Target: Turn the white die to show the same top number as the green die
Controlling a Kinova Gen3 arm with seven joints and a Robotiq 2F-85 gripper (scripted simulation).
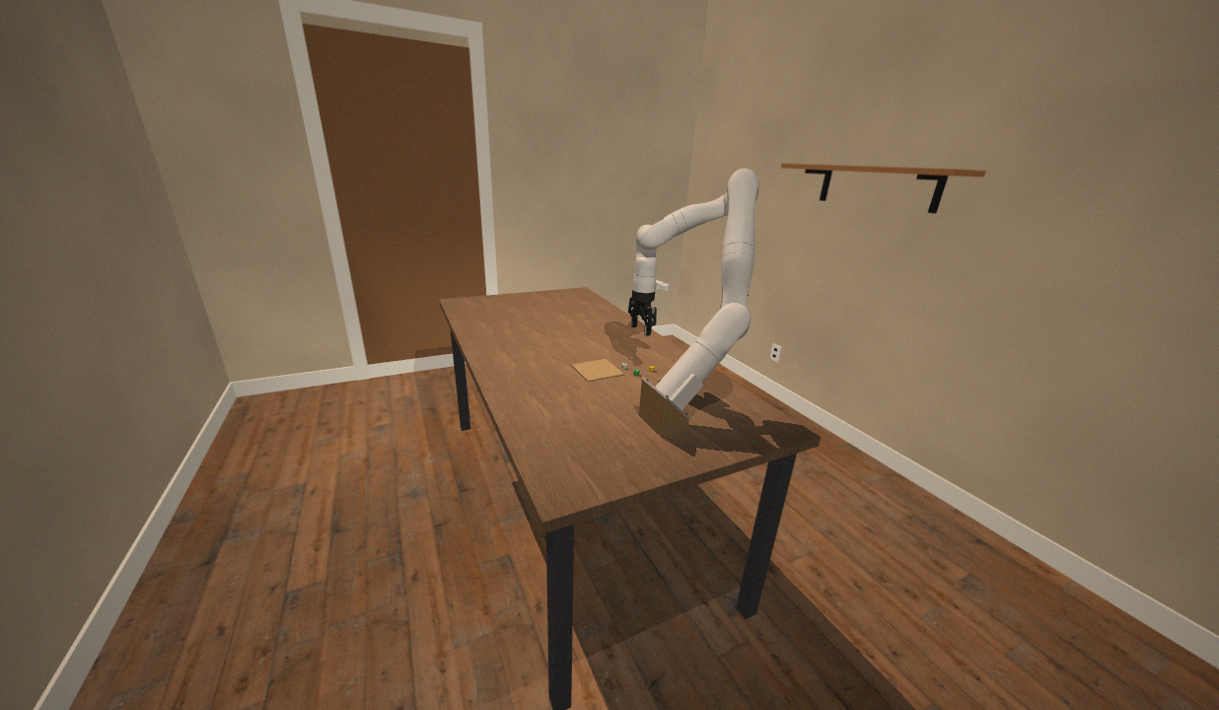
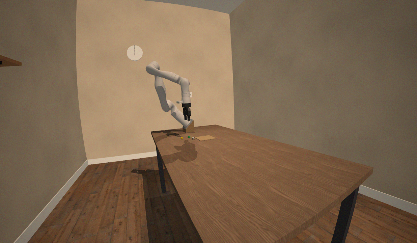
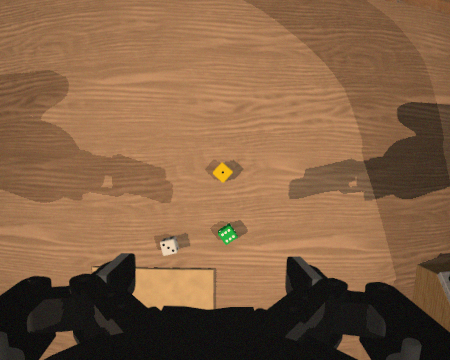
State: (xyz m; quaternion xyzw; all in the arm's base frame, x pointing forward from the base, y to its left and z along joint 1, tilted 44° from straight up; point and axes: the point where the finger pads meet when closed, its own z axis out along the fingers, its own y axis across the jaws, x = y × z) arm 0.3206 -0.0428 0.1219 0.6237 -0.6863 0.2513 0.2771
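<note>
Right now my hand is 15 cm above the green die, 1 cm to the right of it and 1 cm past it. From my hand the other things lie so: tan mat: 16 cm below, 12 cm to the left, 8 cm ahead; then white die: 15 cm below, 5 cm ahead, 2 cm to the left; then yellow die: 15 cm below, 5 cm to the right, 1 cm behind.
</note>
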